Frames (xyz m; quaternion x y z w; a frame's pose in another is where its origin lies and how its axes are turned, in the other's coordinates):
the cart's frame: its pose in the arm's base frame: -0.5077 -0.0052 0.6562 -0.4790 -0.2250 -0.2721 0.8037
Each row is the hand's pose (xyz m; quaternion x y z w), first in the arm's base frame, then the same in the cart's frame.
Working: the arm's base frame: its pose in the cart's frame: -0.0284 0.7584 -0.3353 0.4790 0.2250 0.2721 0.8037

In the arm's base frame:
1: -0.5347 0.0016 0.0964 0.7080 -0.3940 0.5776 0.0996
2: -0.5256 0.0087 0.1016 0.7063 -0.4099 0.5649 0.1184
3: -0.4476 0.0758 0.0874 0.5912 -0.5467 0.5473 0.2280
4: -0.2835 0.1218 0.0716 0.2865 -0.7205 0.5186 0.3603
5: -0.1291 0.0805 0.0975 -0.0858 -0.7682 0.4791 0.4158
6: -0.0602 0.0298 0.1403 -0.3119 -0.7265 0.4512 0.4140
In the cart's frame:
1: -0.3701 0.3475 -0.2375 -0.8539 0.3783 -0.1433 0.3276
2: -0.3617 0.3529 -0.2298 -0.8630 0.3812 -0.1310 0.3046
3: -0.3268 0.4394 -0.1840 -0.8563 0.4894 -0.1070 0.1259
4: -0.2237 0.5748 -0.1665 0.7156 -0.6685 0.1053 0.1733
5: -0.0825 0.6426 -0.2075 0.4470 -0.7767 0.1495 0.4178
6: 0.0071 0.6400 -0.2409 0.2468 -0.7917 0.1975 0.5228

